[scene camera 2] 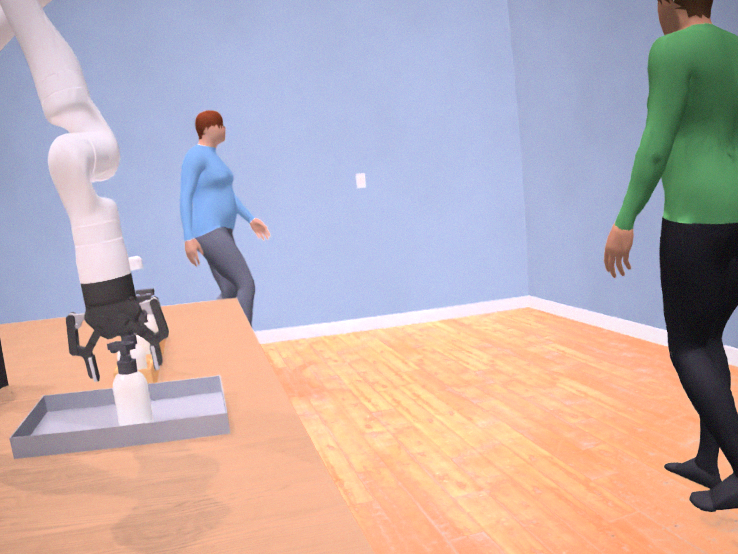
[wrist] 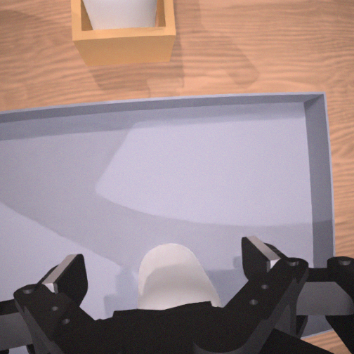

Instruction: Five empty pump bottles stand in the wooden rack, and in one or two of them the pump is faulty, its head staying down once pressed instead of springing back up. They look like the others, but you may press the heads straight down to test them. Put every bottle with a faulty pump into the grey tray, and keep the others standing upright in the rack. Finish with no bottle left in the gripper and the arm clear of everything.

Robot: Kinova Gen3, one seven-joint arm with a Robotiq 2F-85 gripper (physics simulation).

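Places are measured from the arm's base along level axes (x ahead, y left, z up), in millimetres.
Pixels of known places: gripper, fingertip midpoint: (scene camera 2: pixel 127 374).
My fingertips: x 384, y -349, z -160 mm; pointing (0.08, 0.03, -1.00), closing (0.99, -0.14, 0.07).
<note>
Ahead of a thing's pixels: the offset from my fingertips to its top centre. "spot": to the spot under its first point. Level surfaces: height alone.
A white pump bottle @[36 mm right, 1 mm ahead, 54 mm up] (scene camera 2: pixel 132 399) (wrist: pixel 172 280) with a black pump head stands upright in the grey tray @[spot: 109 mm right, 54 mm ahead, 67 mm down] (scene camera 2: pixel 178 435) (wrist: pixel 317 175). My gripper (scene camera 2: pixel 126 372) (wrist: pixel 163 262) is open and empty, its fingers apart on either side of the bottle's neck and head. The wooden rack @[387 mm left, 46 mm ahead, 29 mm down] (scene camera 2: pixel 150 373) (wrist: pixel 125 49) is beyond the tray, mostly hidden behind my gripper and the bottle in the scene view. A white bottle (wrist: pixel 122 14) stands in the rack's near end in the wrist view. The other rack bottles are hidden or out of view, and their pump heads cannot be judged.
The tray and rack stand on the wooden table @[74 mm down] (scene camera 2: pixel 268 477) (wrist: pixel 260 50). A black object (scene camera 2: pixel 2 364) shows at the left edge of the scene view. A person in blue (scene camera 2: pixel 208 190) is beyond the table, and a person in green (scene camera 2: pixel 694 131) is at the right.
</note>
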